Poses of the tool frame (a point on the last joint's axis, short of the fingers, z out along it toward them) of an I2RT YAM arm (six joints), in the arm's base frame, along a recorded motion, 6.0 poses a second.
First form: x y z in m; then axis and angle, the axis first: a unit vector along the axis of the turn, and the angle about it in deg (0 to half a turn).
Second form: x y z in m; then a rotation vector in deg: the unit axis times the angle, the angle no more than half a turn. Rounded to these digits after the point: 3 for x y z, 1 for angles.
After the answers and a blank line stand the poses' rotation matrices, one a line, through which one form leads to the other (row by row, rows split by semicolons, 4 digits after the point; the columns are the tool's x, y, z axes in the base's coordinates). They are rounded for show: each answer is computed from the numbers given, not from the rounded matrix.
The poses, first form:
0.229, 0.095, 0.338, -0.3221, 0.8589, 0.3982, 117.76
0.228, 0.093, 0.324, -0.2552, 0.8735, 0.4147, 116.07
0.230, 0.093, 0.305, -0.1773, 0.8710, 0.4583, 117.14
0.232, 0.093, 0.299, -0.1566, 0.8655, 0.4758, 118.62
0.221, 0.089, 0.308, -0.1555, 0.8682, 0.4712, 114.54
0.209, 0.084, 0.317, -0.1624, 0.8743, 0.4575, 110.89
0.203, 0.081, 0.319, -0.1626, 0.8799, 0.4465, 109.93
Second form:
0.229, 0.095, 0.338, -37.9, 101.1, 46.9
0.228, 0.093, 0.324, -29.6, 101.4, 48.1
0.230, 0.093, 0.305, -20.8, 102.0, 53.7
0.232, 0.093, 0.299, -18.6, 102.7, 56.4
0.221, 0.089, 0.308, -17.8, 99.4, 54.0
0.209, 0.084, 0.317, -18.0, 96.9, 50.7
0.203, 0.081, 0.319, -17.9, 96.7, 49.1

-0.3137 -0.7579 0.5720; -0.0531 0.6155 0.7863; -0.9480 0.2163 -0.2334
-0.3457 -0.6933 0.6323; 0.0516 0.6587 0.7506; -0.9369 0.2922 -0.1919
-0.4104 -0.6327 0.6567; 0.1830 0.6484 0.7390; -0.8934 0.4234 -0.1503
-0.4427 -0.6181 0.6495; 0.2172 0.6289 0.7465; -0.8700 0.4716 -0.1442
-0.3811 -0.6197 0.6861; 0.2376 0.6515 0.7205; -0.8935 0.4376 -0.1011
-0.3208 -0.6200 0.7160; 0.2348 0.6803 0.6943; -0.9176 0.3909 -0.0727
-0.3054 -0.6116 0.7298; 0.2279 0.6972 0.6796; -0.9245 0.3739 -0.0736

